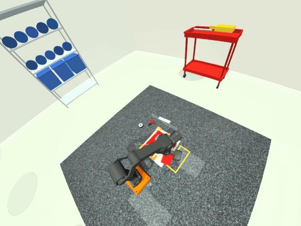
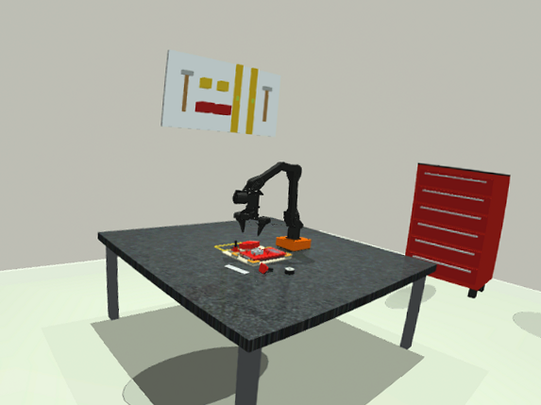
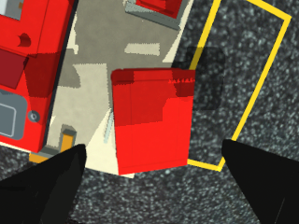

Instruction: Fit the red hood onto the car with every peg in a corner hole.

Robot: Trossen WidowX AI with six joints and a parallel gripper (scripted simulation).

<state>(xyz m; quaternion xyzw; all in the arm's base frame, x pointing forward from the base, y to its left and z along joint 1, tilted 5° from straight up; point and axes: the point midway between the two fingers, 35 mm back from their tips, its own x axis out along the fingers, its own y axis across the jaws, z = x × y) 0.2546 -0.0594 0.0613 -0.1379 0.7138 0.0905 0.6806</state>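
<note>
My gripper tip is now 50 mm above the red hood. The rest, counted from my gripper tip: grey engine block (150 mm to the left, 80 mm ahead, 50 mm below); then cream jig (120 mm to the left, 70 mm below, 50 mm ahead).
</note>
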